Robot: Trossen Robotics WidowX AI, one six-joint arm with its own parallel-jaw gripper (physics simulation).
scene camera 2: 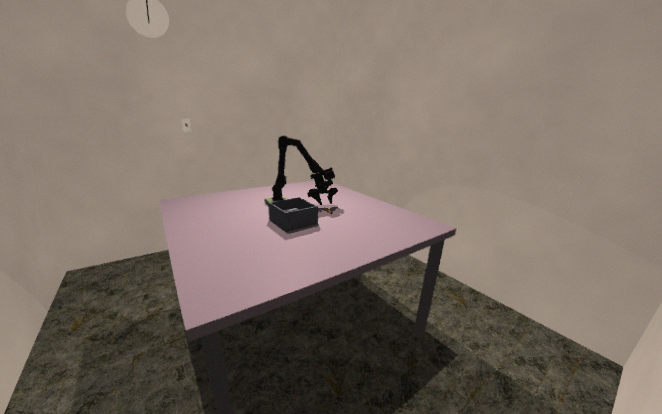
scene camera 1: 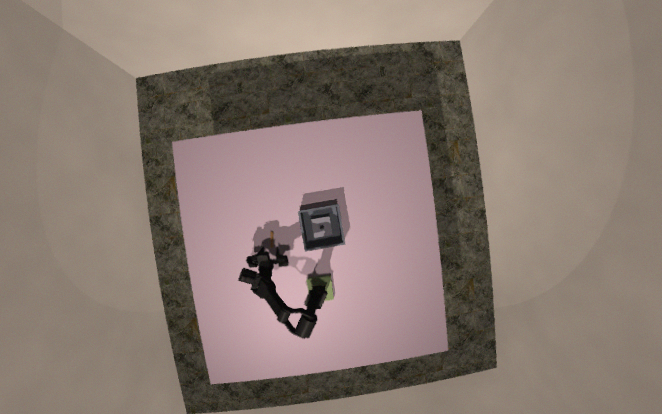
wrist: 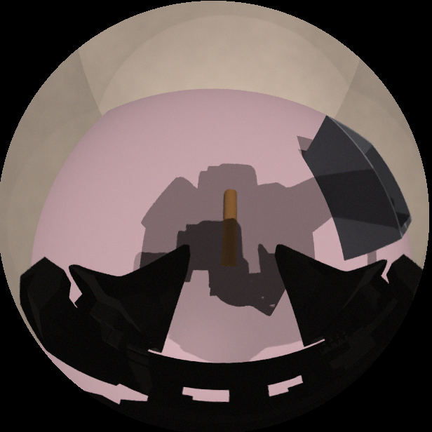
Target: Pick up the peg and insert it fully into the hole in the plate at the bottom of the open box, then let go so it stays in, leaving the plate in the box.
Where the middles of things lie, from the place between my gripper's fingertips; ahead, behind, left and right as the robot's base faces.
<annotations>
My hand is 3 cm short of the orange-brown peg (wrist: 228,258) and 3 cm above it. Round my hand: dark grey box (scene camera 1: 310,243) 25 cm to the right, 9 cm ahead, 1 cm above.
</annotations>
